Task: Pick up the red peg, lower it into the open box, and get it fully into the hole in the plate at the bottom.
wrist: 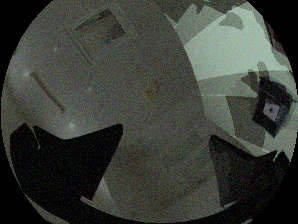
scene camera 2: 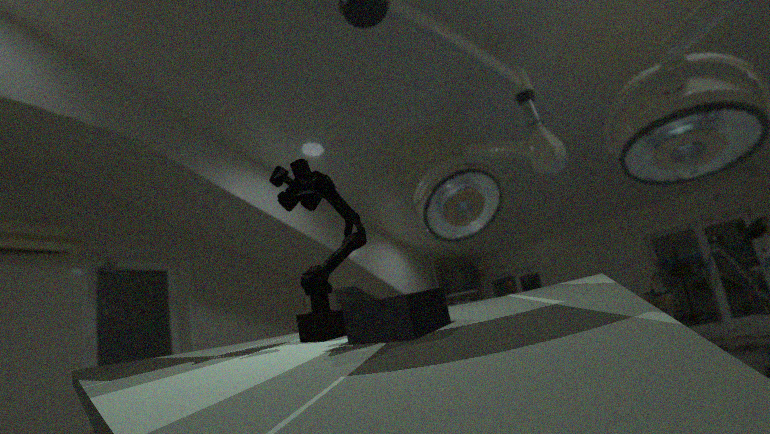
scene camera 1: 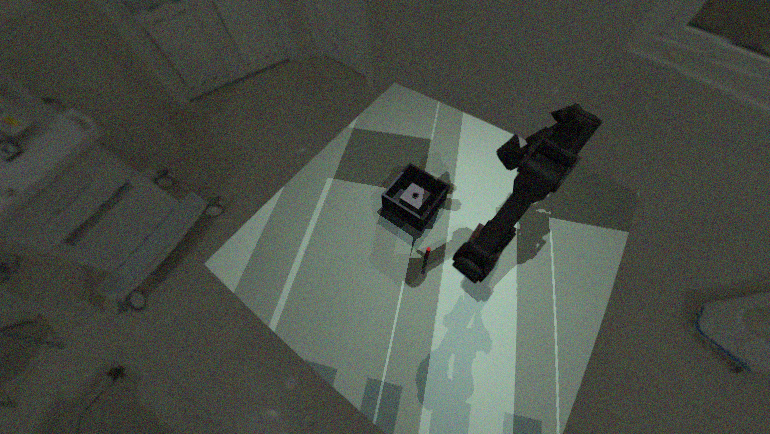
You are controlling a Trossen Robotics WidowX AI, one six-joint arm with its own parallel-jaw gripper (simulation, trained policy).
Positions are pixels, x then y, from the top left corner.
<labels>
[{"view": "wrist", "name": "gripper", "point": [169, 135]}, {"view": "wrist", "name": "dark box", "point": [266, 88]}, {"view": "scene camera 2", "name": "gripper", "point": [283, 188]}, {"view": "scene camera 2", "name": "dark box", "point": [406, 317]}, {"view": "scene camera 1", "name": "gripper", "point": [533, 125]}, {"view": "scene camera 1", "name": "dark box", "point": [439, 189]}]
</labels>
